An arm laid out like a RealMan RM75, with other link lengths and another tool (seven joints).
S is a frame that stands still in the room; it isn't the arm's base.
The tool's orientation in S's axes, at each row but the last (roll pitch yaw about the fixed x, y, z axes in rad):
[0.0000 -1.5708 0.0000]
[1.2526 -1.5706 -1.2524]
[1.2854 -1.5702 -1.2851]
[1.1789 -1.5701 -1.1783]
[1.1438 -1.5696 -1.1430]
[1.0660 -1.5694 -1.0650]
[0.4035 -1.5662 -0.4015]
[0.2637 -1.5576 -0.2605]
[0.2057 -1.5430 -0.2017]
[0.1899 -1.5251 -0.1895]
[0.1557 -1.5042 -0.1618]
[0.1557 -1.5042 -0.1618]
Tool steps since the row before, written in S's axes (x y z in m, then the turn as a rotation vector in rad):
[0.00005 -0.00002 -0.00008 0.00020 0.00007 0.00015]
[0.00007 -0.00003 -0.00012 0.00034 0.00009 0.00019]
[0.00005 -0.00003 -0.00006 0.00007 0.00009 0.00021]
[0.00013 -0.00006 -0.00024 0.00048 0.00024 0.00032]
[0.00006 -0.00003 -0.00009 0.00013 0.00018 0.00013]
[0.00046 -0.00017 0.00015 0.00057 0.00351 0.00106]
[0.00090 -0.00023 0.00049 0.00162 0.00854 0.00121]
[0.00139 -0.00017 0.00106 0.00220 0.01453 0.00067]
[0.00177 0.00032 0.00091 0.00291 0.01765 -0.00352]
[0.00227 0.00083 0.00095 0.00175 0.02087 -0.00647]
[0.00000 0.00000 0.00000 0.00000 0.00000 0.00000]
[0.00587 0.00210 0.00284 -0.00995 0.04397 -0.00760]
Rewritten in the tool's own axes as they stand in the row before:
[-0.00008 -0.00002 -0.00005 0.00015 0.00007 -0.00020]
[-0.00012 -0.00003 -0.00007 0.00019 0.00009 -0.00034]
[-0.00006 -0.00003 -0.00005 0.00021 0.00009 -0.00007]
[-0.00024 -0.00006 -0.00013 0.00032 0.00024 -0.00048]
[-0.00009 -0.00003 -0.00006 0.00013 0.00018 -0.00013]
[0.00015 -0.00017 -0.00046 0.00106 0.00351 -0.00057]
[0.00049 -0.00023 -0.00090 0.00120 0.00854 -0.00163]
[0.00108 -0.00017 -0.00138 0.00065 0.01453 -0.00224]
[0.00096 0.00032 -0.00175 -0.00354 0.01762 -0.00308]
[0.00104 0.00084 -0.00223 -0.00656 0.02081 -0.00205]
[0.00000 0.00000 0.00000 0.00000 0.00000 0.00000]
[0.00320 0.00217 -0.00566 -0.00871 0.04382 0.00968]

